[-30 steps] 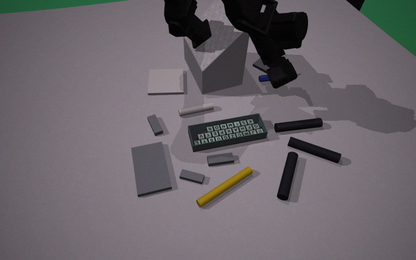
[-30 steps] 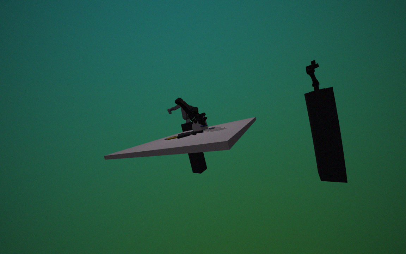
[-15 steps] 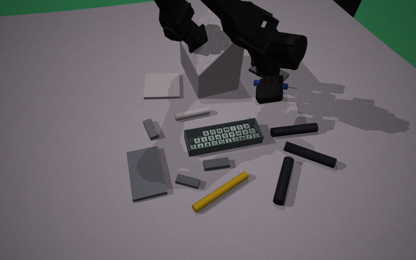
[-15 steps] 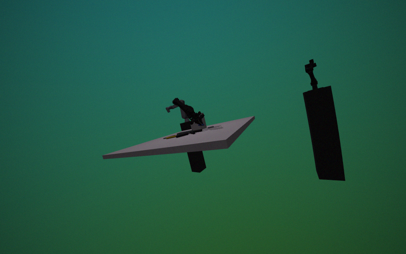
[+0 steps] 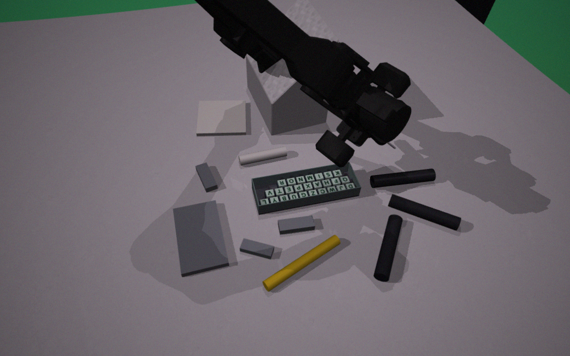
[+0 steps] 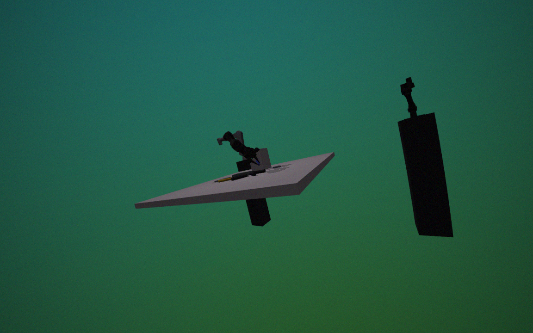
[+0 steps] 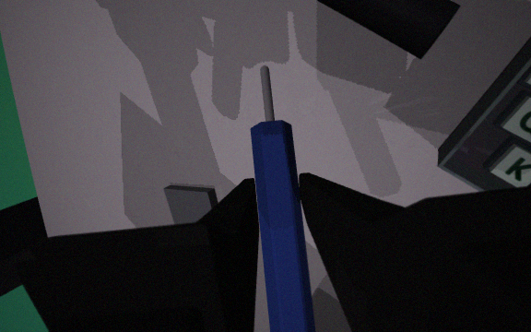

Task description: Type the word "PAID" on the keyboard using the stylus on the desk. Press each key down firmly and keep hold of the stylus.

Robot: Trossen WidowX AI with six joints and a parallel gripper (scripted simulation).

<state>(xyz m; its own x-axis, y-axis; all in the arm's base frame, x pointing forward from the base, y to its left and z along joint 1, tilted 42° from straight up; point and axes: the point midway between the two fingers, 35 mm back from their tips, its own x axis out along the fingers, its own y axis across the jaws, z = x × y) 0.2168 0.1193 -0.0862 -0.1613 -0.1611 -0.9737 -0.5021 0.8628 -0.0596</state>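
My gripper tip is now 10 mm short of the stylus and 10 mm to the right of it. Also, from my gripper tip: yellow cylinder 210 mm ahead, 180 mm to the right, 60 mm below; then grey slab 160 mm behind, 60 mm to the left, 70 mm below; then pale cylinder 30 mm behind, 210 mm to the right, 60 mm below.
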